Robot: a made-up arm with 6 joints. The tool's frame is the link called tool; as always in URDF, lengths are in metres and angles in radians.
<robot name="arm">
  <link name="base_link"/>
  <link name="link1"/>
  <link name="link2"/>
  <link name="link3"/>
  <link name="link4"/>
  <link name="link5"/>
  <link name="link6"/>
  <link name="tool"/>
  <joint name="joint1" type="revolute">
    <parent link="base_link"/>
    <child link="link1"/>
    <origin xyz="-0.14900 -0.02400 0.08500" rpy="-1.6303 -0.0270 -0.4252"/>
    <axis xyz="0 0 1"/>
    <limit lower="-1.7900" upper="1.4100"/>
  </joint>
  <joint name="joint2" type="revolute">
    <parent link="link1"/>
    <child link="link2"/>
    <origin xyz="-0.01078 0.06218 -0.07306" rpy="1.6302 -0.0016 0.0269"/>
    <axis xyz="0 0 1"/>
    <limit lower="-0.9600" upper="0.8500"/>
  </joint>
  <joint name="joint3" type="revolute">
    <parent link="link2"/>
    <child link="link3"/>
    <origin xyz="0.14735 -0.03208 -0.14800" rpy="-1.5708 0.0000 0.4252"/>
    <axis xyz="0 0 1"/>
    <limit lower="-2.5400" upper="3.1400"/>
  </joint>
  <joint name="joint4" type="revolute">
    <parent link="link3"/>
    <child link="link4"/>
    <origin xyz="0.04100 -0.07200 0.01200" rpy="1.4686 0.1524 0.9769"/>
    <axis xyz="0 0 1"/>
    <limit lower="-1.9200" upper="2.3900"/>
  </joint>
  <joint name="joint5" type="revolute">
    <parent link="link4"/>
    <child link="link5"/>
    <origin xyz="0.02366 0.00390 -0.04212" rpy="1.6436 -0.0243 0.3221"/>
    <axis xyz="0 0 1"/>
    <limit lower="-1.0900" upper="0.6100"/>
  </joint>
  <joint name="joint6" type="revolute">
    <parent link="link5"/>
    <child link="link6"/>
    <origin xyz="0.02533 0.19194 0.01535" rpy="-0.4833 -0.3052 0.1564"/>
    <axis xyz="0 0 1"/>
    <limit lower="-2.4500" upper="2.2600"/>
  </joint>
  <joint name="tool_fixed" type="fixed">
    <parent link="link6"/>
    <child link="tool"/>
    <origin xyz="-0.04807 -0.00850 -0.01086" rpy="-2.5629 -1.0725 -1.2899"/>
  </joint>
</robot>
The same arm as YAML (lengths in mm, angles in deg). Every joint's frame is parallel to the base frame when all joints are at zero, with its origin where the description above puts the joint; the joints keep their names.
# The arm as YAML. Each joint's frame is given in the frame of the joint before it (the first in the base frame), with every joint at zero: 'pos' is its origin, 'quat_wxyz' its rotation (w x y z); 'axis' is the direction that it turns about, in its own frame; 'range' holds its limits. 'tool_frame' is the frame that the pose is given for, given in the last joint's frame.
length_unit: mm
angle_unit: deg
joints:
  - joint: joint1
    pos: [-149.0, -24.0, 85.0]
    quat_wxyz: [1.0, 0.0, 0.0, 0.0]
    axis: [0.4132, 0.908701, -0.0594]
    range: [-102.56, 80.79]
  - joint: joint2
    pos: [-40.0, -66.0, -58.0]
    quat_wxyz: [1.0, 0.0, 0.0, 0.0]
    axis: [0.0, 0.0001, 1.0]
    range: [-55.0, 48.7]
  - joint: joint3
    pos: [121.0, -90.0, -148.0]
    quat_wxyz: [1.0, 0.0, 0.0, 0.0]
    axis: [0.0, 1.0, -0.0001]
    range: [-145.53, 179.91]
  - joint: joint4
    pos: [41.0, 12.0, 72.0]
    quat_wxyz: [1.0, 0.0, 0.0, 0.0]
    axis: [0.833119, 0.100902, 0.543812]
    range: [-110.01, 136.94]
  - joint: joint5
    pos: [-22.0, -4.0, -43.0]
    quat_wxyz: [1.0, 0.0, 0.0, 0.0]
    axis: [0.115, -0.985201, -0.1271]
    range: [-62.45, 34.95]
  - joint: joint6
    pos: [175.0, -6.0, 84.0]
    quat_wxyz: [1.0, 0.0, 0.0, 0.0]
    axis: [0.26139, -0.878366, 0.400185]
    range: [-140.37, 129.49]
tool_frame:
  pos: [-41.0, 12.0, 26.0]
  quat_wxyz: [0.00002, 0.707115, -0.707098, 0.000033]

